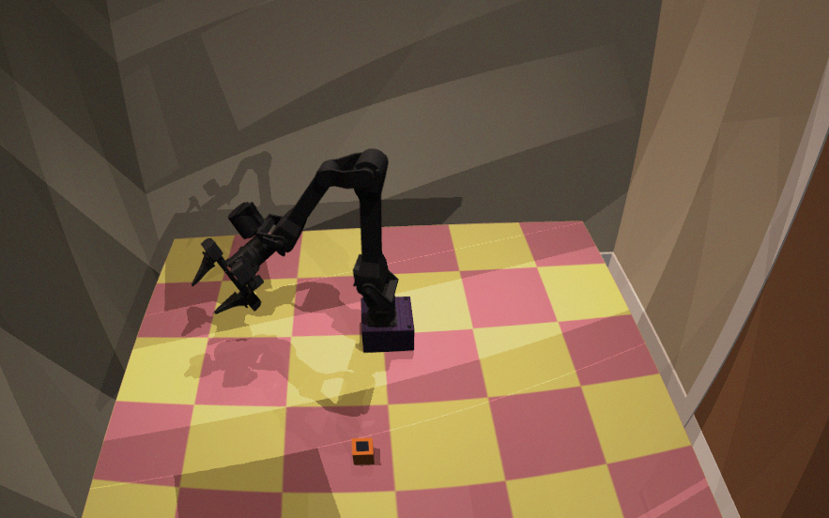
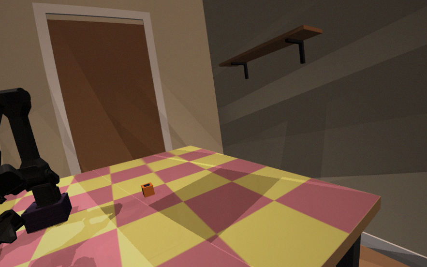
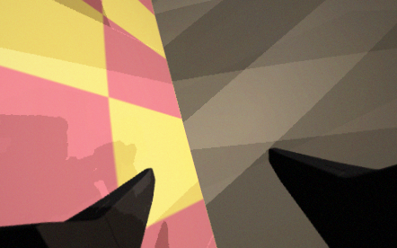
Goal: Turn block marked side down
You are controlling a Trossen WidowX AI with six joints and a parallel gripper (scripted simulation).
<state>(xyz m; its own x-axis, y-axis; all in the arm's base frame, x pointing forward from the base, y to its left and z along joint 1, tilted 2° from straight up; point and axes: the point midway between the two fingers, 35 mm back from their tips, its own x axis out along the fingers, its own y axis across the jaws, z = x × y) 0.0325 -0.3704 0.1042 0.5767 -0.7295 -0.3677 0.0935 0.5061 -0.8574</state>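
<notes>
My gripper tip is now 280 mm short of the orange block, 350 mm to the right of it and 140 mm above it.
</notes>
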